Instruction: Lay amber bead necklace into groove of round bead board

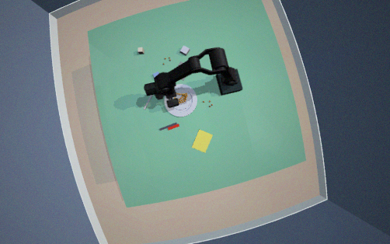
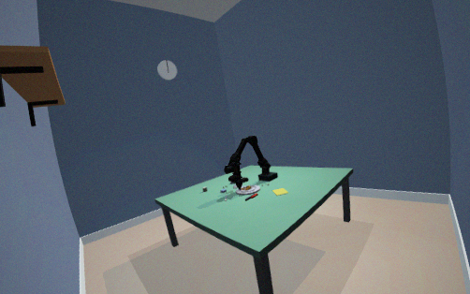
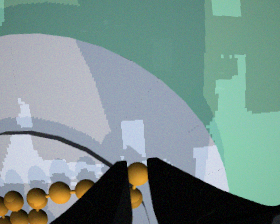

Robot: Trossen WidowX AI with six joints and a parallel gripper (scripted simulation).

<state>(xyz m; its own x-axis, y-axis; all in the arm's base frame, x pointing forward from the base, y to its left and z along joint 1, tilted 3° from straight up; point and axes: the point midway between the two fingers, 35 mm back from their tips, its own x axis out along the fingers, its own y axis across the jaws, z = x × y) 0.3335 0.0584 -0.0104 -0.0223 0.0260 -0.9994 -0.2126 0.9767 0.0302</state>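
Now: the round grey bead board 5 cm behind my gripper tip, 4 cm to the left of it and 1 cm below it. The rest, counted from my gripper tip: grey rod 15 cm ahead, 3 cm to the left, 2 cm below; then blue block 9 cm ahead, 12 cm to the right, 1 cm below; then grey plate 7 cm behind, 14 cm to the right, 2 cm below.
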